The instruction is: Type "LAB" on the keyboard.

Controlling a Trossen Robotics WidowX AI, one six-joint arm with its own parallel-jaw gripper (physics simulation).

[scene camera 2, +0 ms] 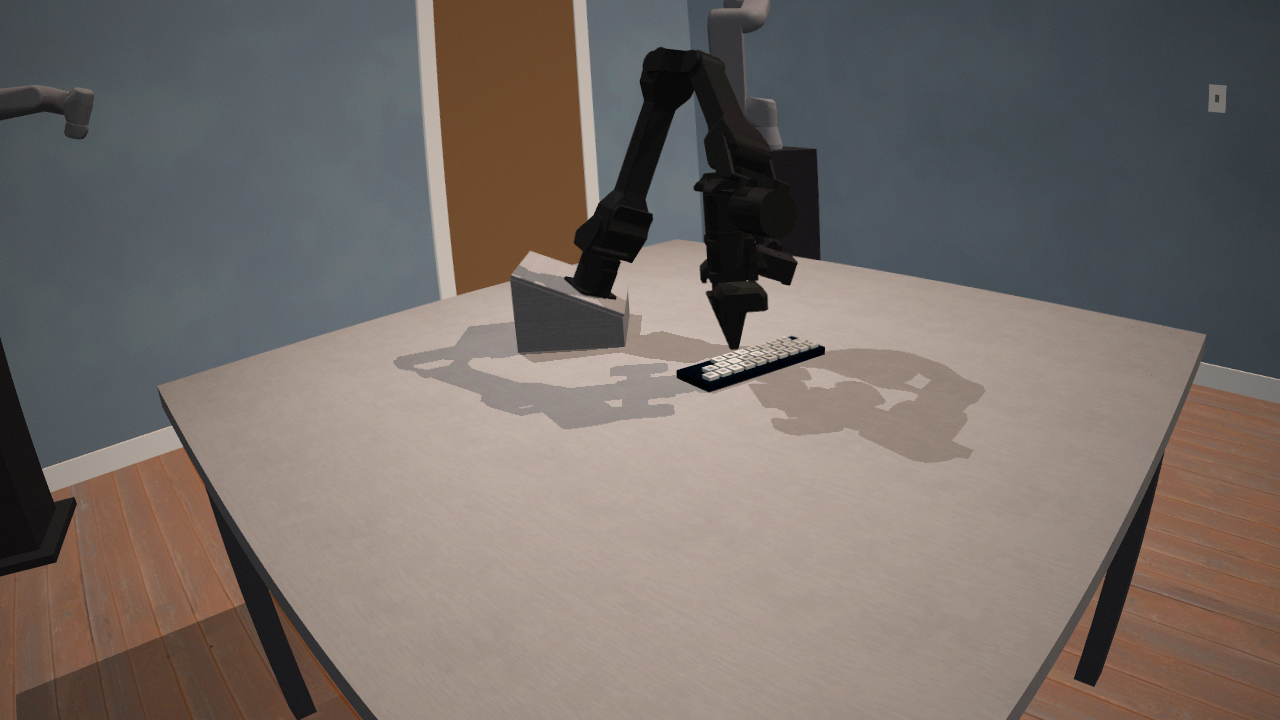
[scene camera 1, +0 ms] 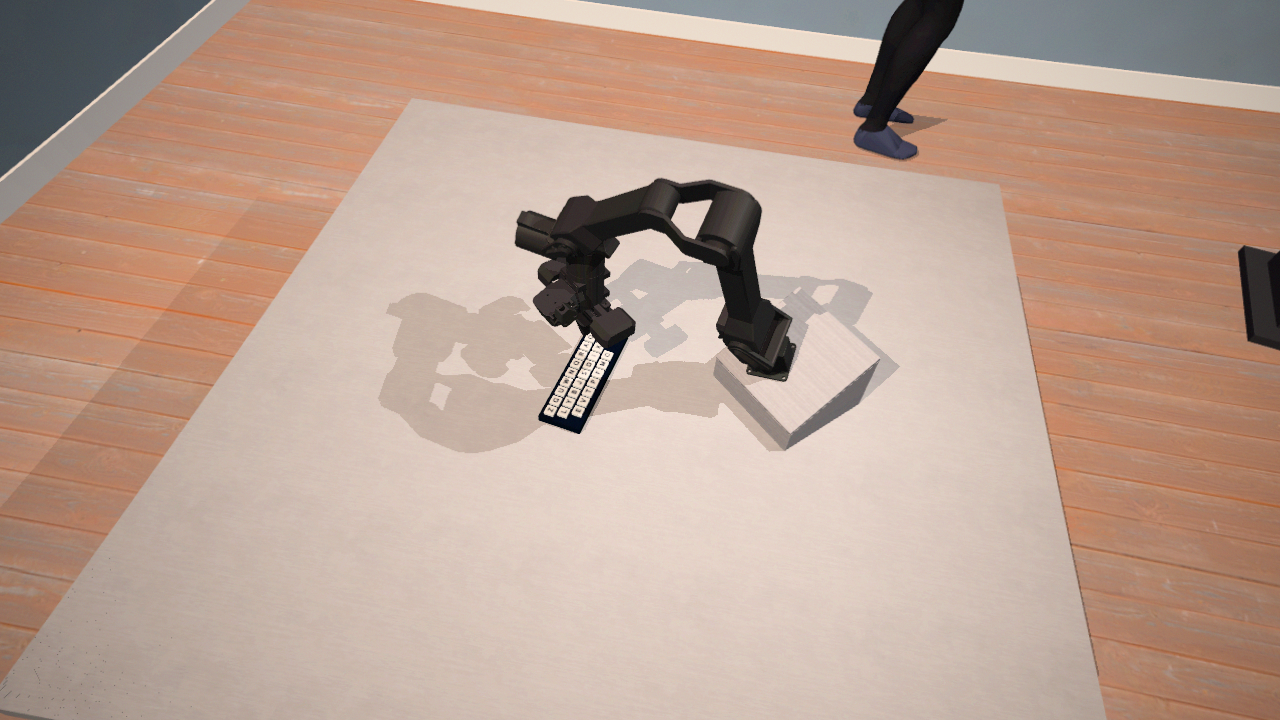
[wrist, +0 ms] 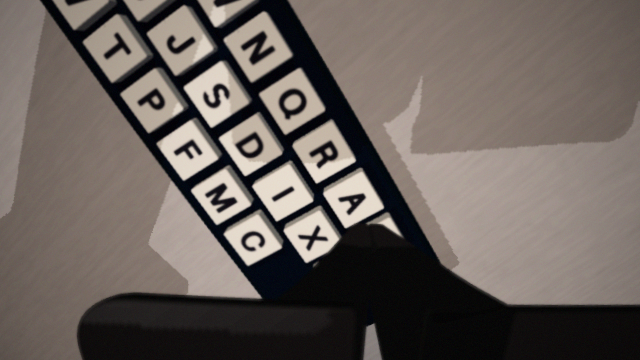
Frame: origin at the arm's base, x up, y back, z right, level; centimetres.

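Where they show: gripper, fingertip midpoint: [scene camera 2: 733,348] [scene camera 1: 585,334] [wrist: 367,238]; arm's base, origin of the base link: [scene camera 2: 589,289] [scene camera 1: 771,359].
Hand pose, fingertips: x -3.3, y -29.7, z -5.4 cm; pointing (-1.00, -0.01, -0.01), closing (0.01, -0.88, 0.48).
Things, the pixels of their top centre, and the offset from my fingertips. Level surfaces: height alone.
- dark blue keyboard, middle of its top: [wrist: 224,108] [scene camera 2: 754,354] [scene camera 1: 585,371] dz -5.2, dx -2.6, dy +2.5 cm
- L key, middle of its top: [scene camera 1: 563,411] dz -13.7, dx -2.6, dy +2.9 cm
- B key, middle of its top: [scene camera 1: 574,392] dz -9.7, dx -2.6, dy +2.7 cm
- table, its level: dx -4.2 cm
A dark blue keyboard [scene camera 1: 586,417] [scene camera 2: 693,374] [wrist: 340,112] with cream letter keys lies on the table. The A key [wrist: 353,198] shows in the wrist view, just up and left of the fingertips. The L key [scene camera 1: 563,412] and B key [scene camera 1: 574,391] are near the keyboard's other end in scene camera 1. My gripper [scene camera 2: 733,347] [wrist: 367,238] is shut, empty and points down. Its tips are at or just above the keyboard and partly cover a key beside A, whose letter is hidden. Contact cannot be told.
My arm's base stands on a grey wedge block [scene camera 1: 827,358] [scene camera 2: 568,317] on the table [scene camera 1: 501,555] [scene camera 2: 626,555]. A person's legs [scene camera 1: 921,44] show beyond the table's far edge. Grey arms [scene camera 2: 726,53] [scene camera 2: 78,111] stand away from the table.
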